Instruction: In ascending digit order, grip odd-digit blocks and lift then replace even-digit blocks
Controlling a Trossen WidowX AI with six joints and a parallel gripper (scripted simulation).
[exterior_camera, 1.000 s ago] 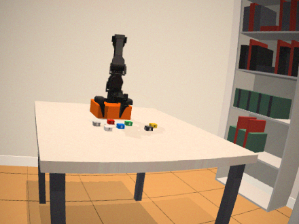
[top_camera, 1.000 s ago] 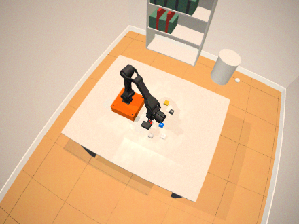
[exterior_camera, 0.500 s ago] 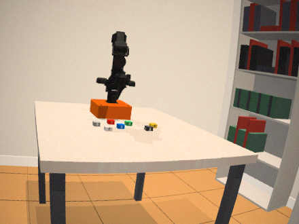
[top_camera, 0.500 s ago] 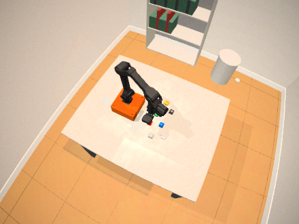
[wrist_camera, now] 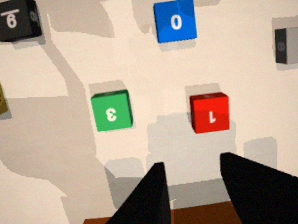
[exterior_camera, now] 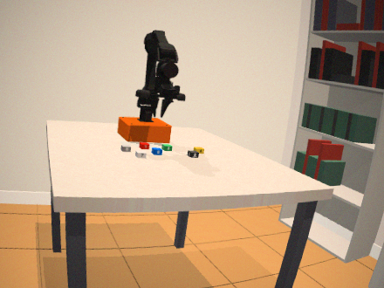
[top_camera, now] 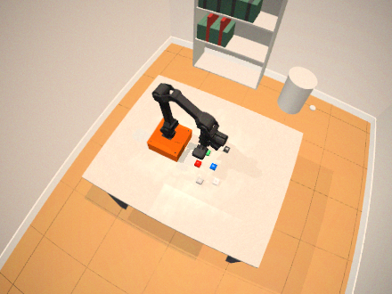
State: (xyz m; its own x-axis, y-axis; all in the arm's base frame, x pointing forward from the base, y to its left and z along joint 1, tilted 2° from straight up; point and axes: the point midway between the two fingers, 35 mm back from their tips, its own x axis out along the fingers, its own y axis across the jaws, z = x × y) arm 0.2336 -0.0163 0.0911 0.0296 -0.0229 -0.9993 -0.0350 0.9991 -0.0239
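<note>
Now: the green block 5 cm to the left of my gripper tip and 12 cm below it. The rest, counted from my gripper tip: grey block: 4 cm ahead, 12 cm to the right, 12 cm below; blue block: 7 cm ahead, 1 cm to the right, 12 cm below; red block: 1 cm behind, 4 cm to the right, 12 cm below.
</note>
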